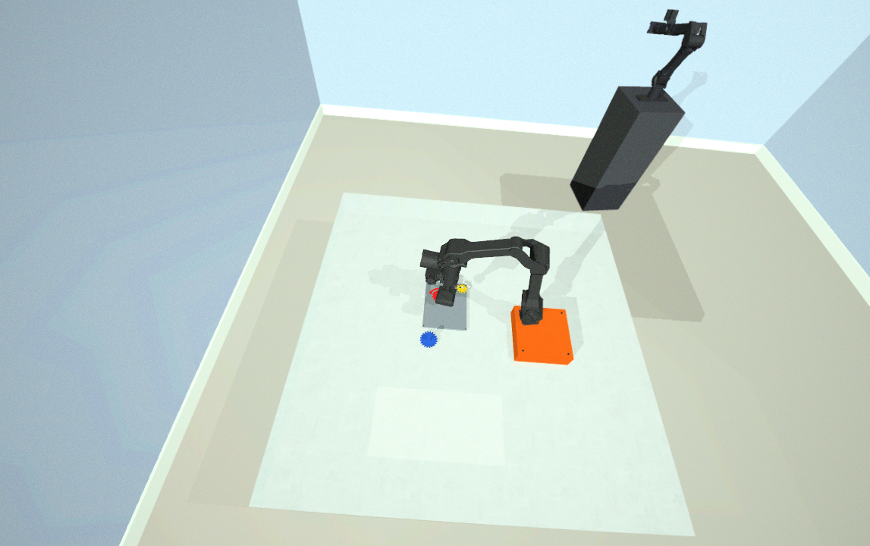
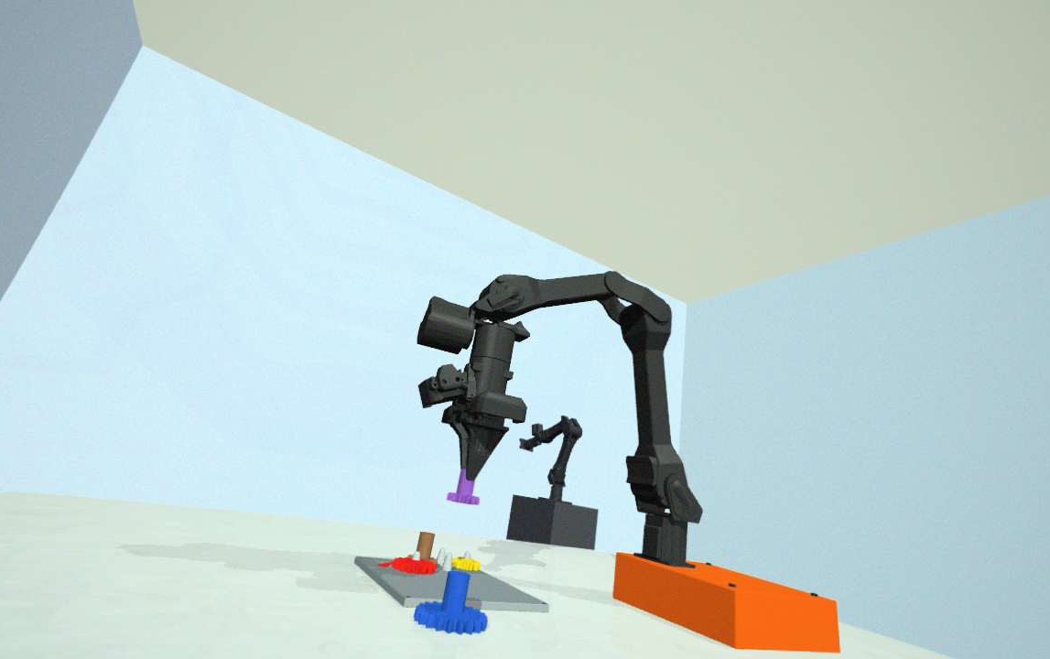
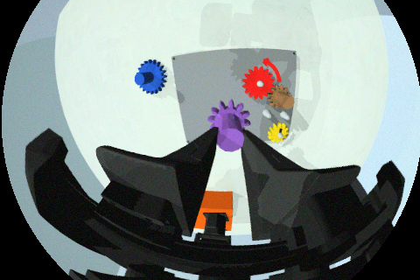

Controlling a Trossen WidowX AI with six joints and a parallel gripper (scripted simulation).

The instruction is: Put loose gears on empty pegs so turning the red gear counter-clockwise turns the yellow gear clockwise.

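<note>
Right now my gripper tip is 1 cm past the brown gear, 9 cm to the left of it and 10 cm above it. The rest, counted from my gripper tip: yellow gear (8 cm behind, 8 cm to the right, 11 cm below); purple gear (1 cm below); red gear (2 cm ahead, 6 cm to the right, 11 cm below).
</note>
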